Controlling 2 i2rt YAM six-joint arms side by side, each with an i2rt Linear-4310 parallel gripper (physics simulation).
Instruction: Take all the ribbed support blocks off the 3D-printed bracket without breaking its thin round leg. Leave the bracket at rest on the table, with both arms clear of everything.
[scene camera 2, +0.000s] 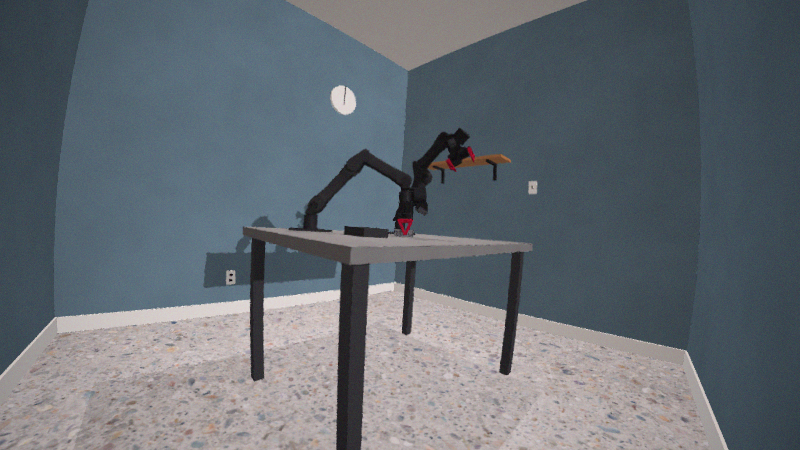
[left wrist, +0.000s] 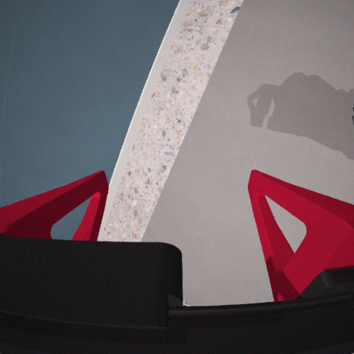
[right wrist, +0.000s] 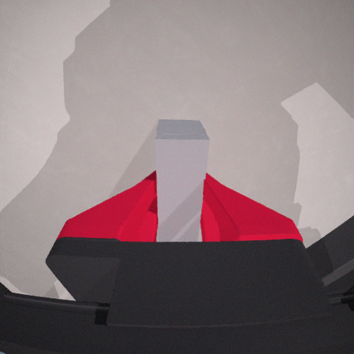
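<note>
The bracket (right wrist: 181, 155) shows in the right wrist view as a smooth, pale grey bar with a darker grey end face. Its round leg and the ribbed support blocks cannot be made out. My right gripper (scene camera 2: 405, 230) (right wrist: 178, 178) is low at the table top, with its red fingers shut on both sides of this bar. In scene camera 2, small grey parts show around its fingertips, too small to tell apart. My left gripper (scene camera 2: 463, 163) (left wrist: 177, 178) is wide open and empty, high above the table (scene camera 2: 436, 253) (left wrist: 210, 205).
A low black box (scene camera 2: 365, 231) stands on the table to the left of my right gripper in scene camera 2. An orange wall shelf (scene camera 2: 495, 160) shows behind my left gripper. The left wrist view shows a table edge with speckled floor (left wrist: 165, 115) beyond.
</note>
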